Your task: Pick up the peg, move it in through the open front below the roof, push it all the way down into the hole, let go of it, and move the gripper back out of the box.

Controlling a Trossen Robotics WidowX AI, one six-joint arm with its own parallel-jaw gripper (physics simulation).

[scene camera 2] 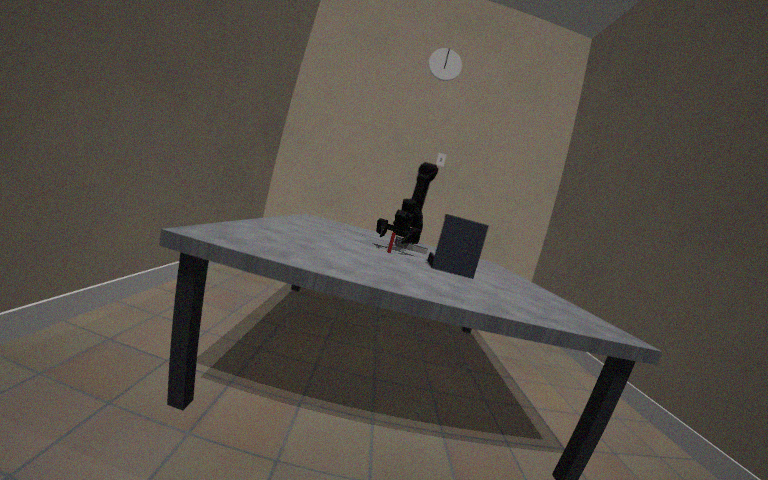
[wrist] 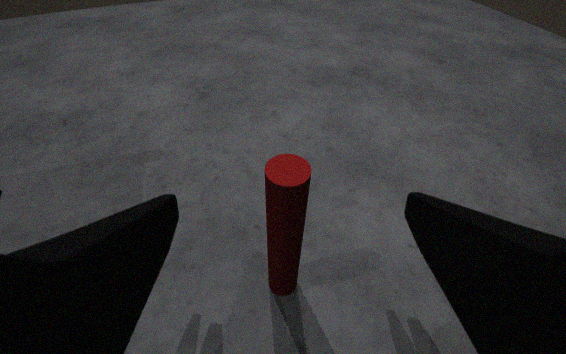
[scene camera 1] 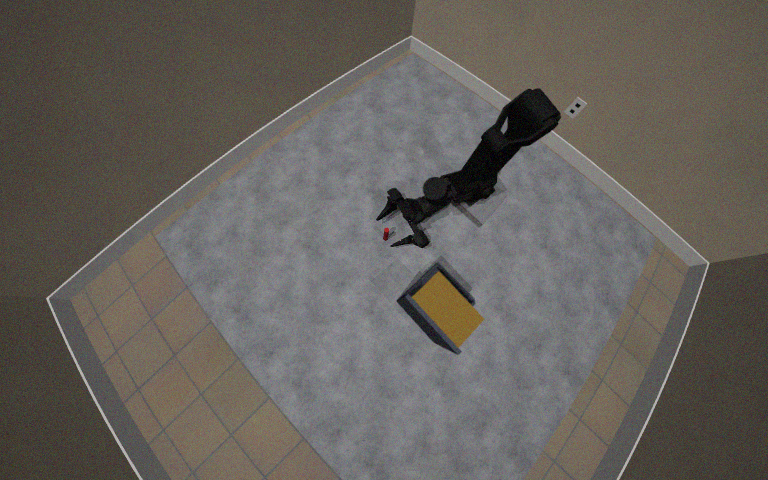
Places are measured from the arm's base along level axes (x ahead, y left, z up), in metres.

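Pixels of known places: gripper, fingertip midpoint: (scene camera 2: 391,239) (wrist: 293,204) (scene camera 1: 383,233); arm's base, link origin: (scene camera 1: 470,194).
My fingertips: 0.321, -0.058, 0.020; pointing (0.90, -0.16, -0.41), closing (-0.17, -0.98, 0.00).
Ahead of a thing's pixels: the offset from my fingertips to its top centre, as dx, dy, dz. Level surfaces: height alone.
The red peg @[-0.007, +0.004, +0.026] (scene camera 1: 386,233) (scene camera 2: 391,242) (wrist: 285,230) stands upright on the grey table. My gripper (scene camera 1: 385,232) (scene camera 2: 393,238) (wrist: 293,204) is wide open and reaches out low and slanted. In the wrist view the peg shows in the middle of the gap between the fingers, with space on both sides, touching neither. The box has dark blue-grey walls (scene camera 2: 461,246) and a yellow roof @[-0.006, +0.250, +0.149] (scene camera 1: 447,308). It stands on the table beside the gripper, lower right of it in scene camera 1. The hole does not show in any view.
The black arm (scene camera 1: 481,164) (scene camera 2: 420,195) reaches over the grey table @[dz -0.054] (scene camera 1: 271,254) (scene camera 2: 317,266) from the back. A thin grey bar (scene camera 1: 468,214) shows near the arm's base. The box's tall walls stand close to the right-hand finger in scene camera 1.
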